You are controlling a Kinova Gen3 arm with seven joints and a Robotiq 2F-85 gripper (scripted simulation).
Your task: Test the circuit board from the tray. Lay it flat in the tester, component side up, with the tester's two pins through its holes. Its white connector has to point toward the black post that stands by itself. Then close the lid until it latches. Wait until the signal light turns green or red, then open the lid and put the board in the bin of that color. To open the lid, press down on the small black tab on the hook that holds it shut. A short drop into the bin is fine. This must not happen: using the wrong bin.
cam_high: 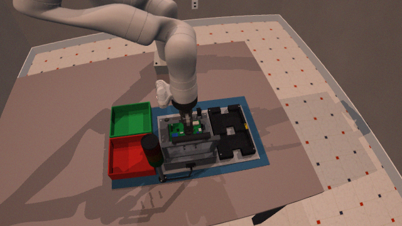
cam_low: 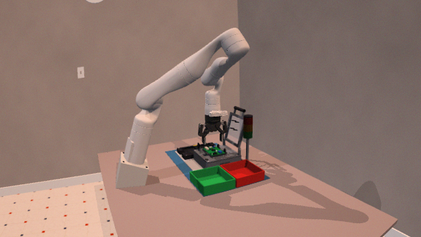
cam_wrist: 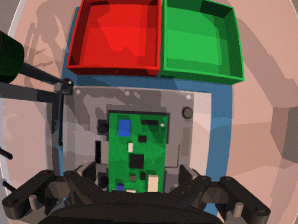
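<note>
Right now my hand is 5 cm above the green circuit board. Also, from my hand: green bin (14 cm behind, 18 cm to the right, 11 cm below); red bin (21 cm to the right, 11 cm below); tester lid (12 cm ahead, 3 cm to the right, 6 cm above).
</note>
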